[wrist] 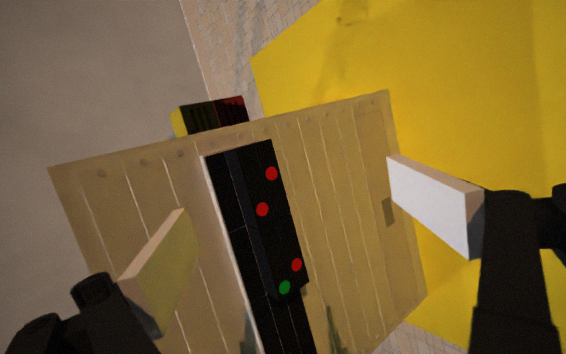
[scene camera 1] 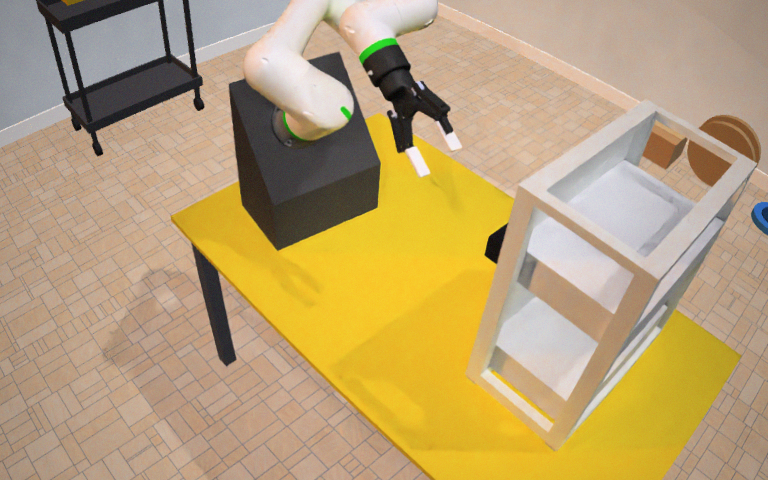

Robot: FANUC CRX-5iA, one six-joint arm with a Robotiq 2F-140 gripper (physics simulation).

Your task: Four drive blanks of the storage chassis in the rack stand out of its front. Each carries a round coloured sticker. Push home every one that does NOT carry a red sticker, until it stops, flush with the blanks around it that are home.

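Places are measured from the arm's base along level axes (x back, y right, z up), in millimetres.
Where they show: gripper, fingertip midpoint: point(wrist: 291, 203) point(scene camera 1: 440, 163); arm's base, origin of the base link: point(scene camera 1: 296, 122).
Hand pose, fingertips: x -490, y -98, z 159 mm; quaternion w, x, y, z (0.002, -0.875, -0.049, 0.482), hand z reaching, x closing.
Note:
Things, the pixels of their centre, and the offset from my fingertips. "pt": a spot on its surface instead. Level surfaces: height alone.
- yellow table, its level: dz -469 mm
- black storage chassis, surface spot: point(wrist: 219, 185) pt dx -210, dy -44, dz -33 mm
- upper red sticker, body centre: point(wrist: 271, 173) dx -175, dy -41, dz -96 mm
- middle red sticker, body centre: point(wrist: 262, 209) dx -167, dy -81, dz -68 mm
- lower red sticker, body centre: point(wrist: 296, 264) dx -149, dy -176, dz -96 mm
- green sticker, body centre: point(wrist: 284, 287) dx -145, dy -196, dz -68 mm
The light-framed rack point(scene camera 1: 502, 283) point(wrist: 345, 175) stands on the yellow table point(scene camera 1: 385, 243) point(wrist: 450, 90). In the wrist view its front shows panels around the black storage chassis point(wrist: 219, 185). Three red stickers and one green sticker show on it: an upper red sticker point(wrist: 271, 173), a middle red sticker point(wrist: 262, 209), a lower red sticker point(wrist: 296, 264) and the green sticker point(wrist: 284, 287) beside it at the lower end. How far each blank stands out is hard to tell. My gripper point(scene camera 1: 437, 160) point(wrist: 291, 203) is open and empty, above the table and apart from the rack's front.
The dark robot pedestal point(scene camera 1: 325, 183) stands on the table, left of my gripper in the scene view. A black cart point(scene camera 1: 135, 93) is at the back left. A brown box point(scene camera 1: 662, 148), brown discs point(scene camera 1: 705, 161) and a blue ring point(scene camera 1: 756, 217) lie behind the rack.

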